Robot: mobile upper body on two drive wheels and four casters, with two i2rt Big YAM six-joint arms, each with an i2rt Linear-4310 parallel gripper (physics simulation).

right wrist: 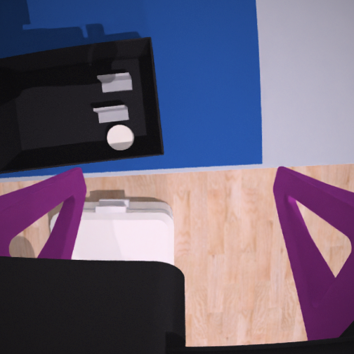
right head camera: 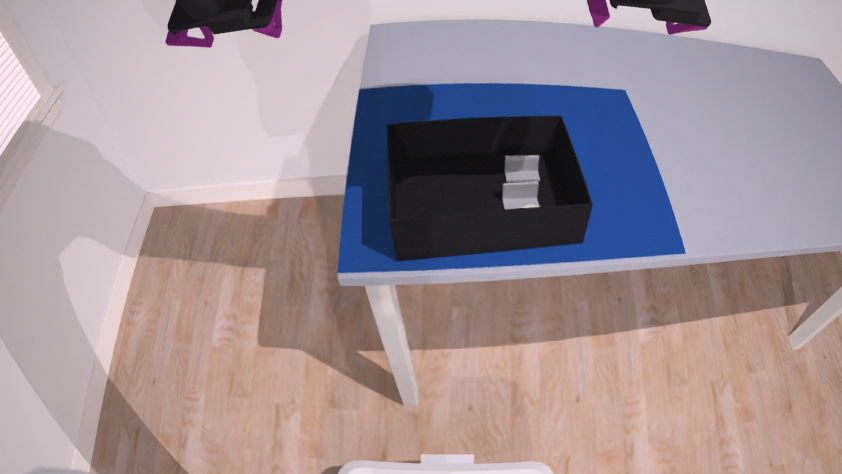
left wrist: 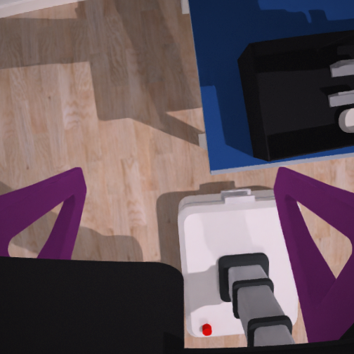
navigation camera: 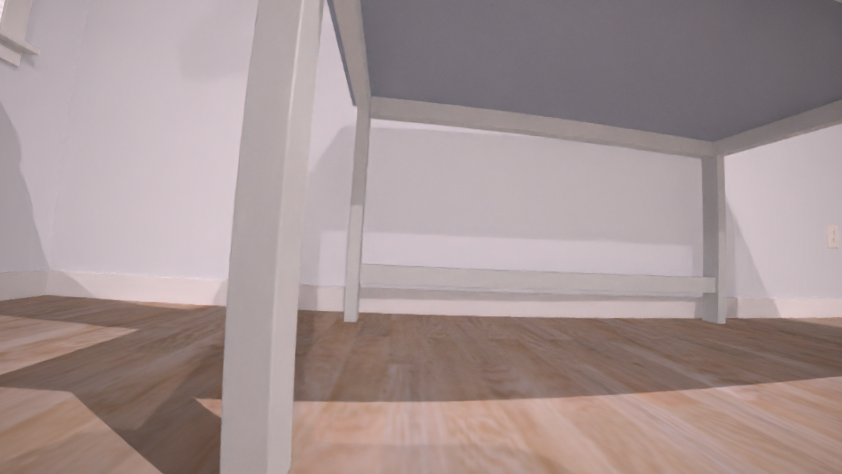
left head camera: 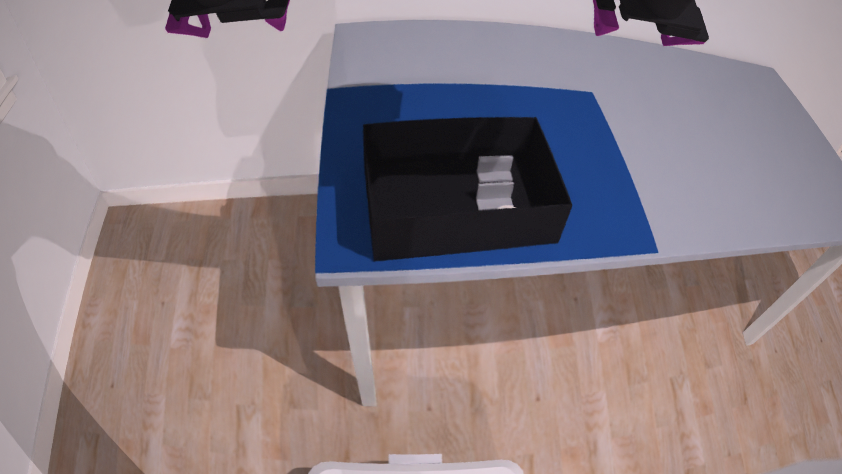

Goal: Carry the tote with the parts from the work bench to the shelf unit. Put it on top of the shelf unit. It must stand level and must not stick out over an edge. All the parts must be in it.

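Places are measured from the left arm's base along level axes (x ahead, y left, z up), in metres.
Pixels of known places: left gripper, fingertip midpoint: [right head camera: 244,38] [left head camera: 244,29]; right gripper, fingertip midpoint: [right head camera: 632,26] [left head camera: 630,36].
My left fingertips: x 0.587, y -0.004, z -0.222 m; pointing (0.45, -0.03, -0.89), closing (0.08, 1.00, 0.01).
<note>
Behind a point stands the place of what it marks.
The black open tote [left head camera: 465,229] @[x 0.571, y -0.283, z -0.585 m] [right head camera: 489,232] @[x 0.571, y -0.289, z -0.593 m] [left wrist: 262,110] [right wrist: 156,100] stands on the blue mat [left head camera: 612,223] @[x 0.632, y -0.569, z -0.646 m] [right head camera: 639,223] @[x 0.631, y -0.569, z -0.646 m] at the left part of the grey work bench [left head camera: 707,147] @[x 0.873, y -0.932, z -0.648 m] [right head camera: 736,147] @[x 0.858, y -0.904, z -0.648 m]. In it lie two light grey angled parts, one farther back [left head camera: 494,168] @[x 0.734, y -0.352, z -0.629 m] [right head camera: 522,167] @[x 0.734, y -0.354, z -0.628 m] [right wrist: 117,83] and one nearer [left head camera: 494,195] @[x 0.673, y -0.345, z -0.629 m] [right head camera: 520,194] @[x 0.673, y -0.345, z -0.628 m] [right wrist: 113,114], and a round white part [right wrist: 120,137] [left wrist: 348,120]. My left gripper [left head camera: 238,26] @[x 0.587, y -0.004, z -0.222 m] [right head camera: 238,36] @[x 0.587, y -0.004, z -0.222 m] [left wrist: 179,177] is open and empty, up and left of the tote. My right gripper [left head camera: 641,36] @[x 0.592, y -0.458, z -0.215 m] [right head camera: 639,24] @[x 0.592, y -0.458, z -0.215 m] [right wrist: 179,177] is open and empty, up and right of the tote. The shelf unit does not show.
My white base [left head camera: 415,468] @[x 0.307, y -0.224, z -1.159 m] [right head camera: 444,468] @[x 0.308, y -0.221, z -1.160 m] [left wrist: 235,225] [right wrist: 125,235] is close in front of the bench. A bench leg [left head camera: 358,347] @[x 0.556, y -0.107, z -0.975 m] [right head camera: 395,347] @[x 0.557, y -0.113, z -0.976 m] [navigation camera: 265,235] @[x 0.557, y -0.117, z -1.172 m] stands at the bench's front left corner. Walls rise behind the bench and at the left, with a window at the far left in the right head camera.
</note>
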